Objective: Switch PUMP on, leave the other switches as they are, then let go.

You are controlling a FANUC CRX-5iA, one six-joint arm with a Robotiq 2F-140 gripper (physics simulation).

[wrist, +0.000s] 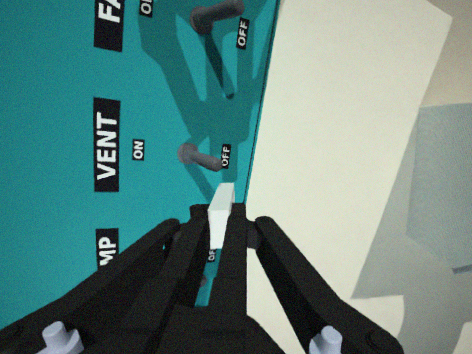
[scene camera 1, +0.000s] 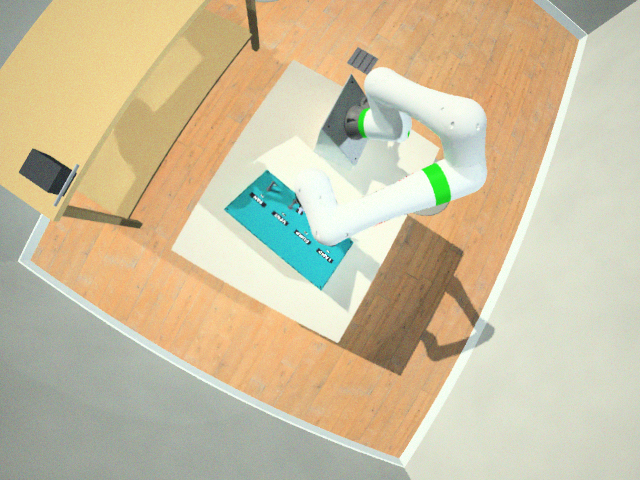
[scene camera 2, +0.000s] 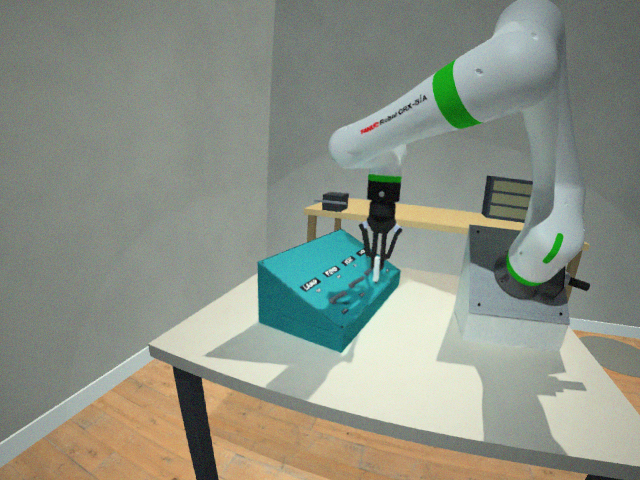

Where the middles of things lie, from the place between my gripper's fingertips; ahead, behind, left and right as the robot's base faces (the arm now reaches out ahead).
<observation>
My hand is 110 mm short of the teal sloped switch panel (scene camera 2: 295, 288), 10 mm to the right of it and 10 mm above it.
</observation>
